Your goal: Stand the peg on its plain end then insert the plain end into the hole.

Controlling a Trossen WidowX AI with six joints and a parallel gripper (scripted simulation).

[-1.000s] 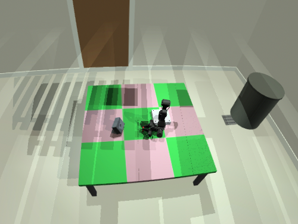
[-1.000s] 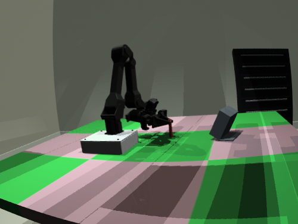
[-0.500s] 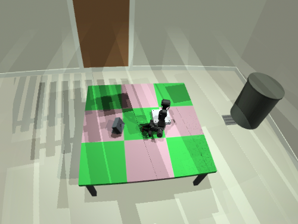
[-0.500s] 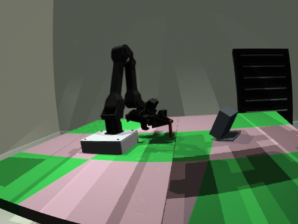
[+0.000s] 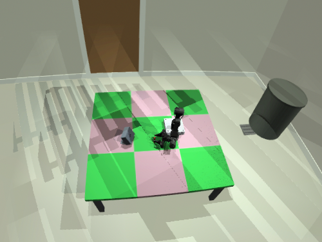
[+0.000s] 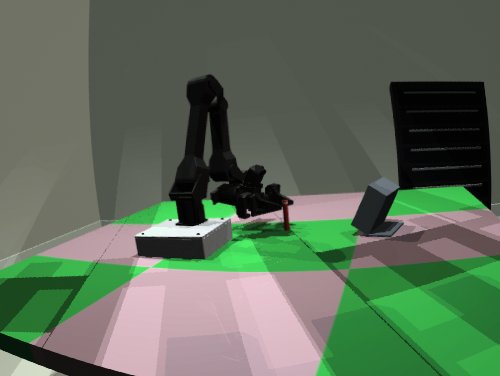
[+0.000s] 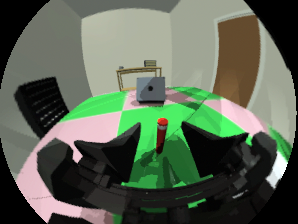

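My gripper tip is 1 cm past the red peg and 1 cm above it. Also, from my gripper tip: sloped panel (25 cm ahead).
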